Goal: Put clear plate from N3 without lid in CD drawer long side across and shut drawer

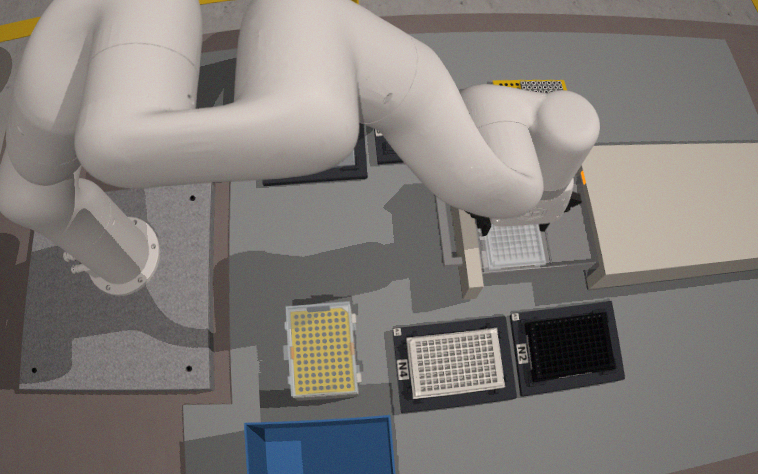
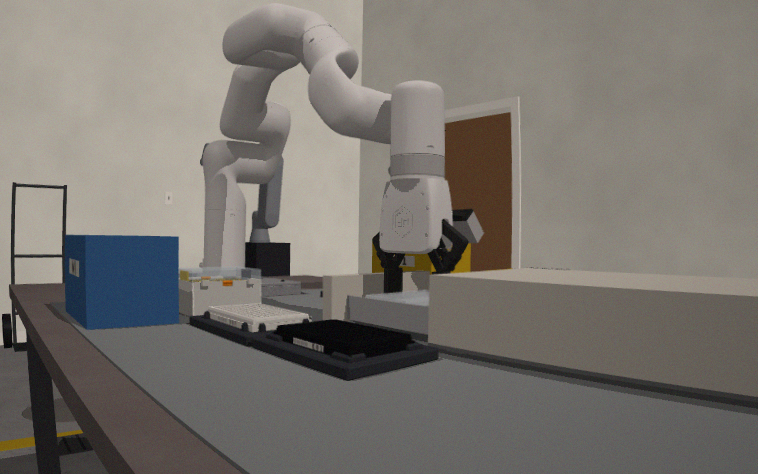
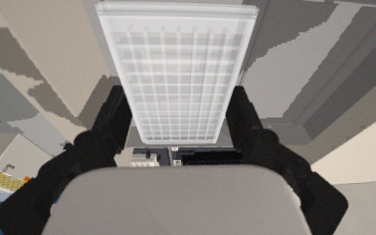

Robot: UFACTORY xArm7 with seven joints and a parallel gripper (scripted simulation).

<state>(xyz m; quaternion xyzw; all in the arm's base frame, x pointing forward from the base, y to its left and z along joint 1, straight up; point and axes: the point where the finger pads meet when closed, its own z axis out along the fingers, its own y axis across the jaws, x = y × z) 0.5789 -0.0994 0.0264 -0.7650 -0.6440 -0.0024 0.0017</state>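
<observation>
The drawer lies 30 mm ahead of my hand, 10 mm to the right of it and 20 mm below it. Also, from my hand: clear plate 10 mm below; black plate 40 mm ahead, 190 mm to the right, 30 mm below; yellow rack 90 mm ahead, 170 mm to the left, 10 mm above.
</observation>
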